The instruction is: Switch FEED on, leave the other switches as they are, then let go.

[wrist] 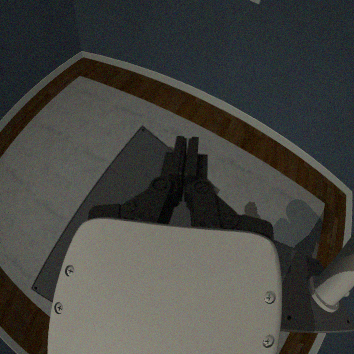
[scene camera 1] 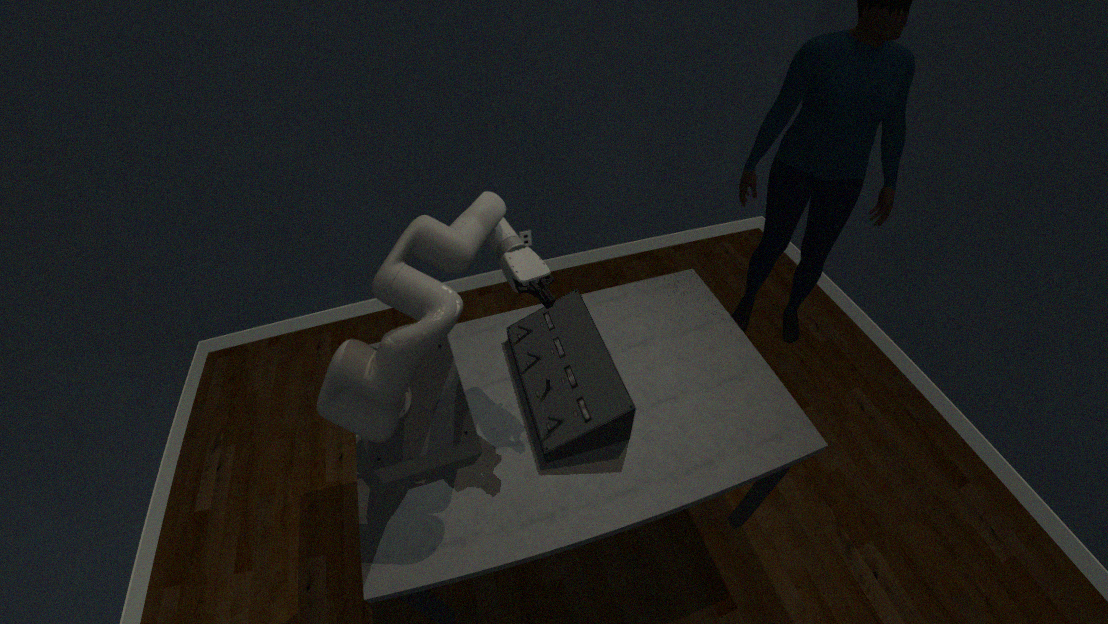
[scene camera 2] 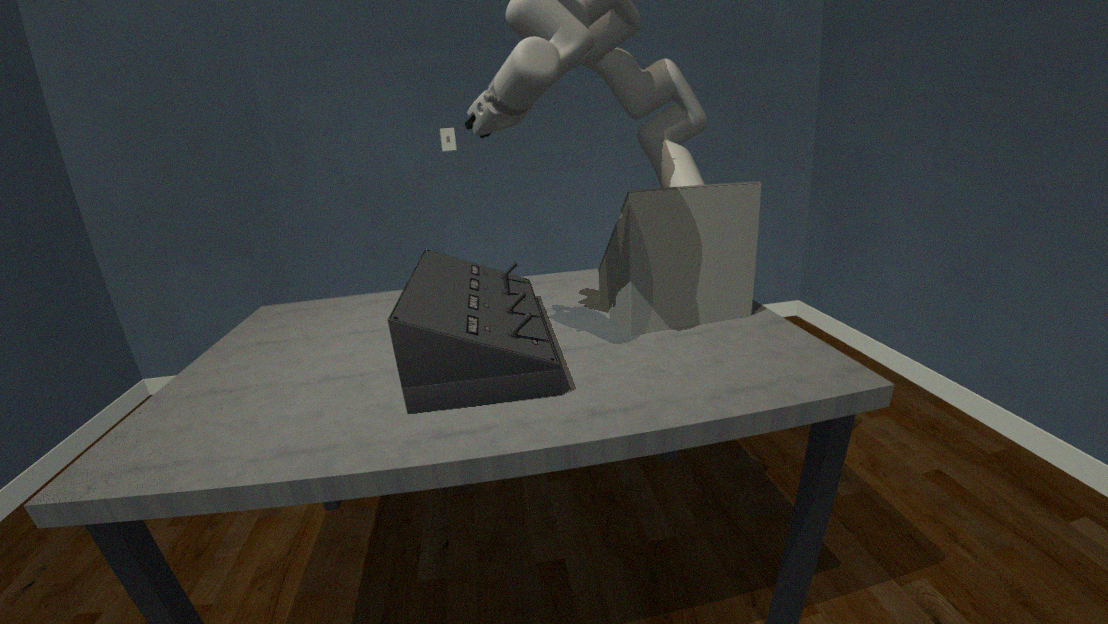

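Note:
The grey sloped switch panel [scene camera 1: 593,352] [scene camera 2: 434,290] stands on the table. The FEED lever [scene camera 1: 545,389] [scene camera 2: 506,285] is the third from the top in scene camera 1. It leans upslope, toward the row of name plates. The other levers, VALVE [scene camera 1: 523,333], DRIVE [scene camera 1: 531,361] and PUMP [scene camera 1: 553,424], lean the other way, toward the low edge. The name plates are too small to read. My gripper [scene camera 1: 551,303] [scene camera 2: 469,122] [wrist: 187,150] is shut and empty, high above the panel and apart from all levers. In the wrist view it hides the levers.
The pale table [scene camera 1: 697,372] [scene camera 2: 310,434] [wrist: 45,150] carries the panel and the arm's grey base block [scene camera 2: 721,255]. The base stands on the panel's low side. A person [scene camera 1: 837,116] stands beyond the table's far right corner.

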